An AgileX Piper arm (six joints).
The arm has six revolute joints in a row. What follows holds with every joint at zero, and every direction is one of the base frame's.
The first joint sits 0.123 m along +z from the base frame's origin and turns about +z.
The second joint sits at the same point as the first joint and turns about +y.
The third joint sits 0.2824 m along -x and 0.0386 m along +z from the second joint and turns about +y.
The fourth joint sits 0.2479 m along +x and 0.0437 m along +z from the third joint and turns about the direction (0.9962, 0, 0.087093).
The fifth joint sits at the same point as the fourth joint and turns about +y.
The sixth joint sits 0.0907 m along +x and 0.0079 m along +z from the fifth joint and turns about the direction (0.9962, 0, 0.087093).
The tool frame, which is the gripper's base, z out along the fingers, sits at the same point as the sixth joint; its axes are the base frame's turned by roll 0, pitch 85.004 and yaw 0 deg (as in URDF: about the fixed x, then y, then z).
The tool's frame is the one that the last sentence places.
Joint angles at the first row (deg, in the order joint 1, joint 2, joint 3, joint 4, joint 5, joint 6):
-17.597, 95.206, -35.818, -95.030, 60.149, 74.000
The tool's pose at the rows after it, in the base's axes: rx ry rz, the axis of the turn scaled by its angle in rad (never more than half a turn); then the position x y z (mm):
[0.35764 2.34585 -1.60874 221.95 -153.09 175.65]
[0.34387 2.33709 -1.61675 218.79 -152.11 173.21]
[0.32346 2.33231 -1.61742 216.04 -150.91 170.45]
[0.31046 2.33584 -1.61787 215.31 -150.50 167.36]
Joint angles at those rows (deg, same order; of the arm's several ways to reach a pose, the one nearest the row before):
-17.598, 95.206, -34.887, -96.770, 60.657, 75.506
-17.598, 95.205, -33.713, -98.152, 61.010, 76.879
-17.597, 95.205, -32.547, -99.602, 61.010, 78.124
-17.598, 95.658, -32.049, -100.317, 61.010, 78.806

